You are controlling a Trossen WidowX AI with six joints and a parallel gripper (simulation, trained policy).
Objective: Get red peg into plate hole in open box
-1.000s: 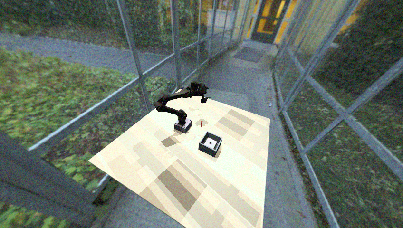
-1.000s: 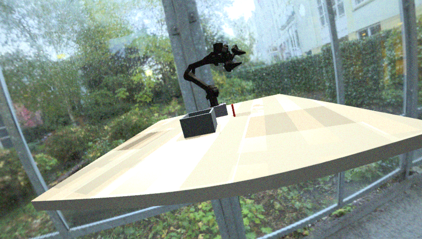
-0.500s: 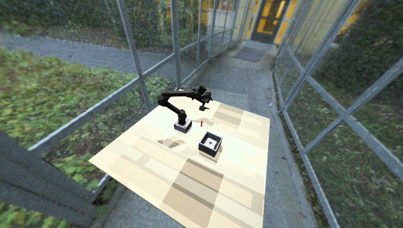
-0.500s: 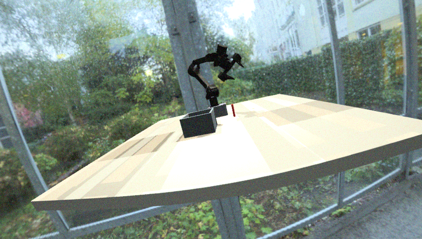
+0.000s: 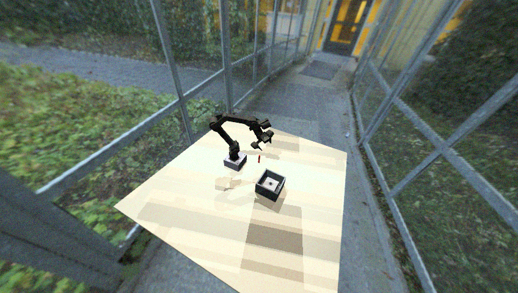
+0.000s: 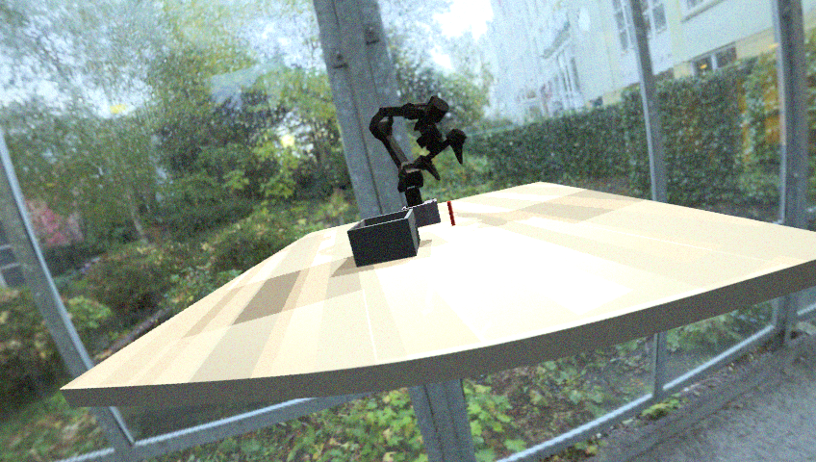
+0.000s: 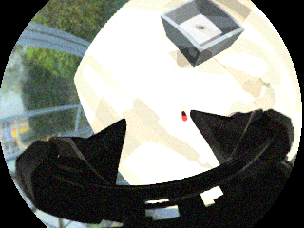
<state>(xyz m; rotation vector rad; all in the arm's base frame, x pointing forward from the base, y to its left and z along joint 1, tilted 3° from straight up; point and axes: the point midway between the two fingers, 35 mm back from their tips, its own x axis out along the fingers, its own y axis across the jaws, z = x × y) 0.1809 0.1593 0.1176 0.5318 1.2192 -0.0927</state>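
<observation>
Right now my gripper tip is 4 cm past the red peg, 3 cm to the left of it and 13 cm above it. The rest, counted from my gripper tip: pale plate: 16 cm ahead, 20 cm to the right, 13 cm below; then dark box: 16 cm ahead, 20 cm to the right, 15 cm below.
</observation>
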